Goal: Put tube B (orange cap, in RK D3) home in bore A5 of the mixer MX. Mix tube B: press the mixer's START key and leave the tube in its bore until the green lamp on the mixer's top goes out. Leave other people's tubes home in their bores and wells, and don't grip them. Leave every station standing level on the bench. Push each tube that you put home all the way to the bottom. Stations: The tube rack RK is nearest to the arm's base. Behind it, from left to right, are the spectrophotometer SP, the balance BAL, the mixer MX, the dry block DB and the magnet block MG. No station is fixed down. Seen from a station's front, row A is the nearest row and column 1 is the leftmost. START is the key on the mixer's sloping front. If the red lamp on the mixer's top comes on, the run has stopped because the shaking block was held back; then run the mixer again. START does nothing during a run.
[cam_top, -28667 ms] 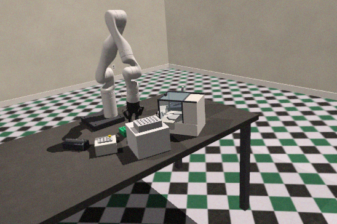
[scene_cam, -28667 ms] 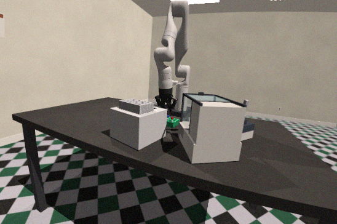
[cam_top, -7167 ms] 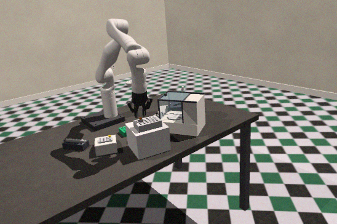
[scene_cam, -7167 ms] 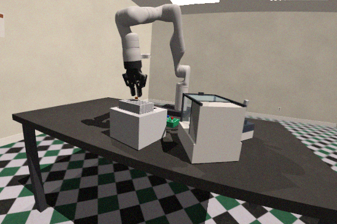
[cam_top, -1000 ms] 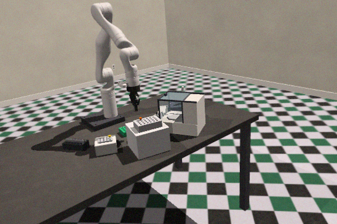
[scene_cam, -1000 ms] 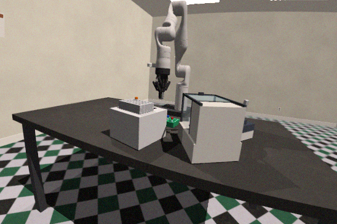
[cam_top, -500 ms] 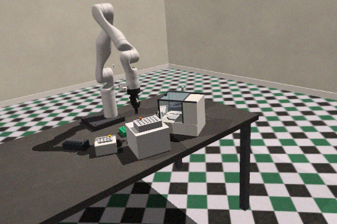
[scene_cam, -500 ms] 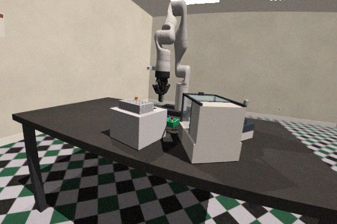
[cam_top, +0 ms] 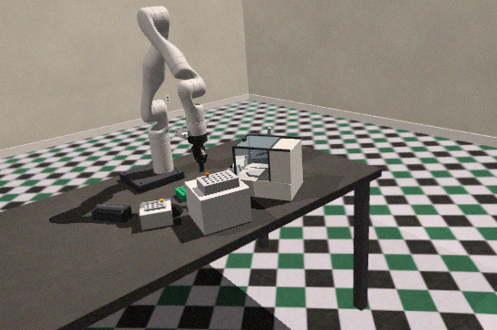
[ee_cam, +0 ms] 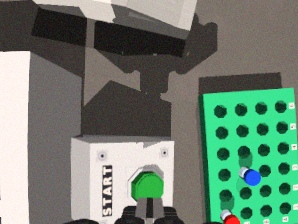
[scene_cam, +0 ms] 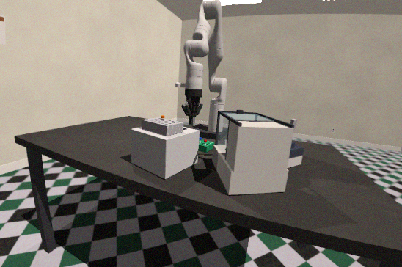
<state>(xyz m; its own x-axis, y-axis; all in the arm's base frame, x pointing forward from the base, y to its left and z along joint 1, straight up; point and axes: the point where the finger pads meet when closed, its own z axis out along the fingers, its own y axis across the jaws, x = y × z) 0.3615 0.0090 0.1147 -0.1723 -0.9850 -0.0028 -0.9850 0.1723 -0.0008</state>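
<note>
My hand is 8 cm above the START key. From my hand the other things lie so: grey shaking block 18 cm ahead, 3 cm to the right; then green tube rack RK 13 cm below, 10 cm behind; then blue-capped tube 12 cm below, 8 cm behind, 1 cm to the left.
</note>
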